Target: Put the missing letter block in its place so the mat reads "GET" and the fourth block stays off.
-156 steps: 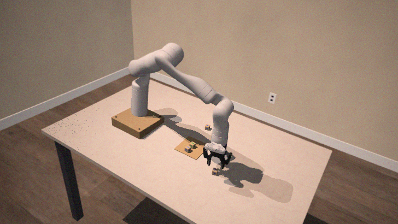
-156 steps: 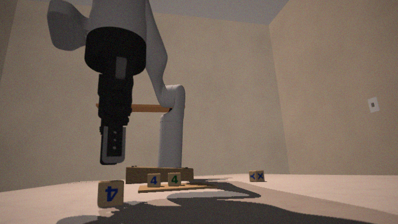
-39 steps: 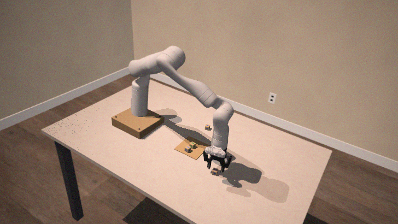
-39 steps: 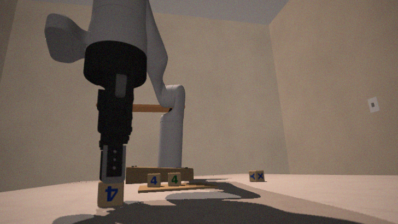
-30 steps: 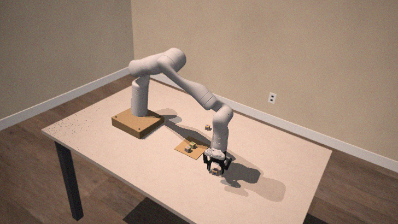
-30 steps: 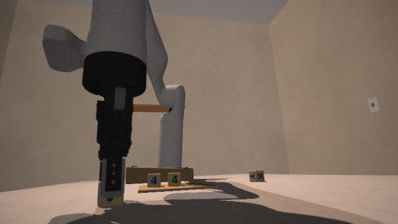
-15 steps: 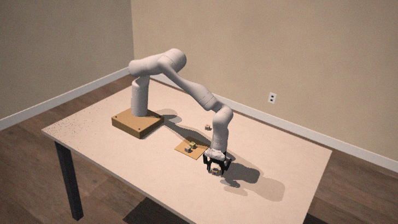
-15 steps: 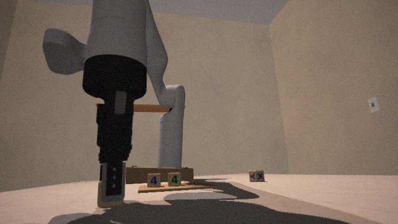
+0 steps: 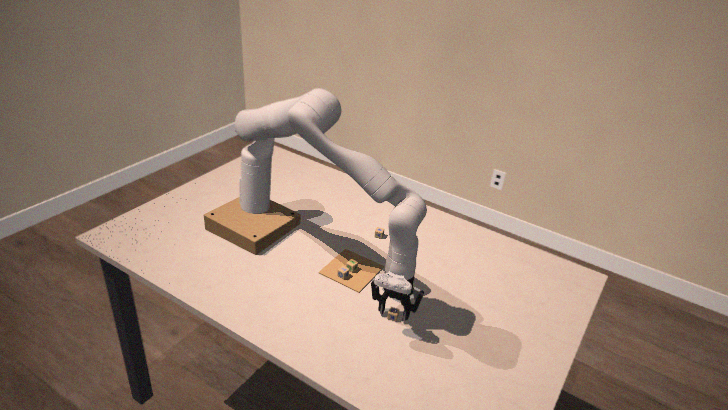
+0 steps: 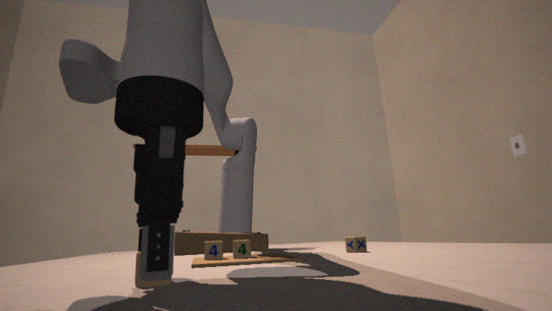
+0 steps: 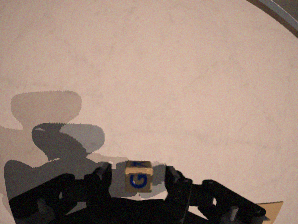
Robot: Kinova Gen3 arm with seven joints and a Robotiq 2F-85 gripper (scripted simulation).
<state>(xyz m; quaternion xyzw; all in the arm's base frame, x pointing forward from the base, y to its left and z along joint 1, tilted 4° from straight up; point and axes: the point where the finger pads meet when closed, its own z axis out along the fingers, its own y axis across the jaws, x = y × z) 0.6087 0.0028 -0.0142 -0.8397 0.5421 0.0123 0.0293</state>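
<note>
Now: hand 10 mm above the letter block. The rest, counted from my hand: mat 210 mm behind, 50 mm to the left, 20 mm below.
</note>
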